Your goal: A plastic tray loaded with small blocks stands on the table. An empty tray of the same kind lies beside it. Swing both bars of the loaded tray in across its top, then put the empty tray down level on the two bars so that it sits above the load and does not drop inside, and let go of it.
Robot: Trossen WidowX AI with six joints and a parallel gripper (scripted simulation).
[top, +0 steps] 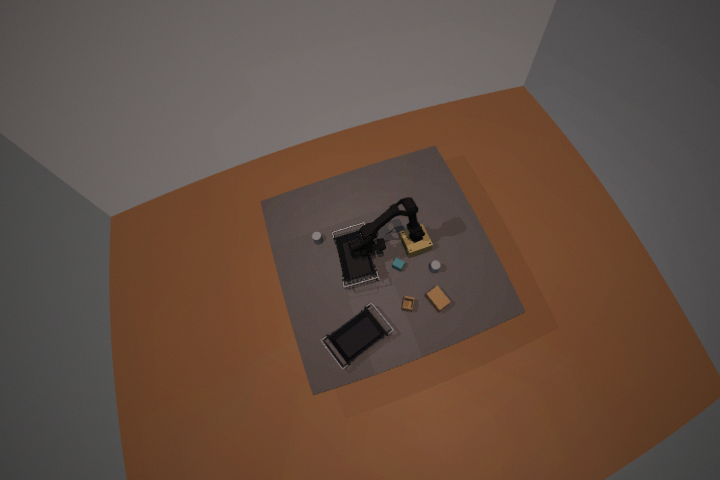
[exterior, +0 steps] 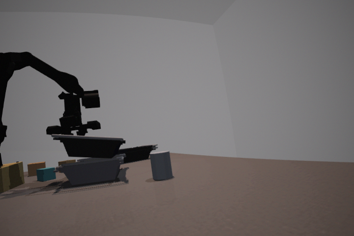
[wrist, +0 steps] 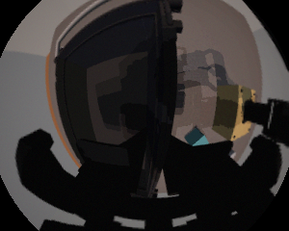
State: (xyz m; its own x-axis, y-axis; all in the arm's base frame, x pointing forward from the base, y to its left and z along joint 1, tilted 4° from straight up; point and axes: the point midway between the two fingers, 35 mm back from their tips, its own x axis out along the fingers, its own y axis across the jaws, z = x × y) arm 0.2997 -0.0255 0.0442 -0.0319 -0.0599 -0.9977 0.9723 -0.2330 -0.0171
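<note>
My gripper tip is now 8 cm short of the black tray, 2 cm to the left of it and 2 cm below it. Also, from my gripper tip: tan box (35 cm to the left, 8 cm below, 7 cm behind); then teal block (13 cm behind, 12 cm to the left, 8 cm below); then flat tan block (41 cm to the left, 23 cm behind, 7 cm below).
</note>
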